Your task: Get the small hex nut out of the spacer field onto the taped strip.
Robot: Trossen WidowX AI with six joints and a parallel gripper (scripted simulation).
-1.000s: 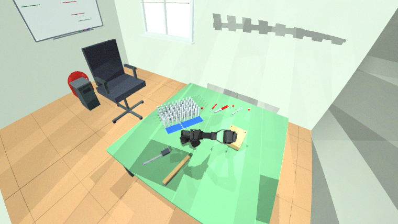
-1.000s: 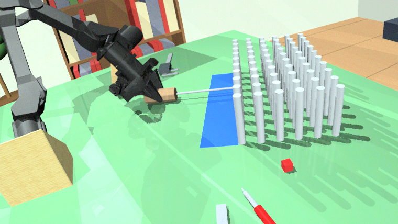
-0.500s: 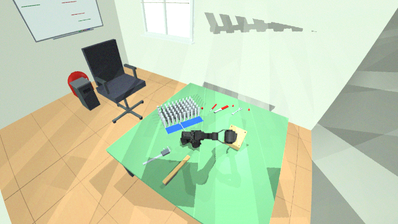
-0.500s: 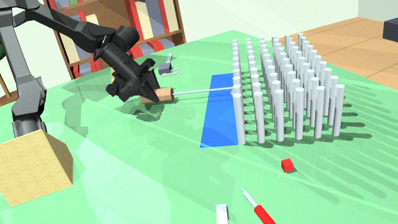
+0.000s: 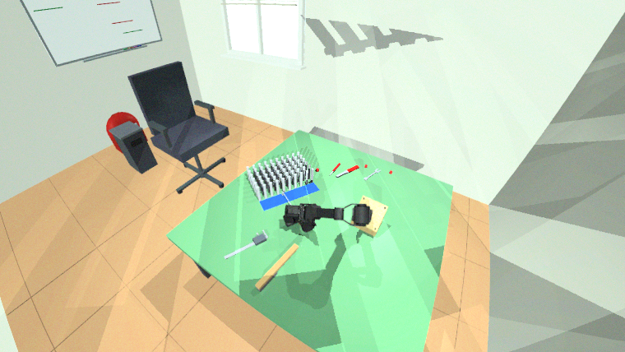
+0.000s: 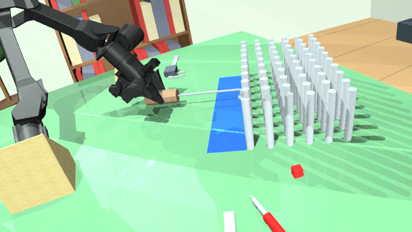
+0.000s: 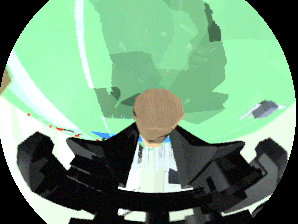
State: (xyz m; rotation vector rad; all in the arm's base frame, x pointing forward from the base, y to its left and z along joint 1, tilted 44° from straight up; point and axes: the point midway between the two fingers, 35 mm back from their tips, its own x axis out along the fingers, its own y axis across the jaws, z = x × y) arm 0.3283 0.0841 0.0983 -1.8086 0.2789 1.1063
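Now: the hook tool 80 mm ahead of my gripper tip and 60 mm to the right of it. From my gripper tip the other things lie so: red-handled screwdriver: 470 mm to the right, 40 mm behind, 10 mm below; then blue taped strip: 140 mm to the right, 120 mm ahead, 20 mm below; then small hex nut: 160 mm ahead, 130 mm to the right, 10 mm below.
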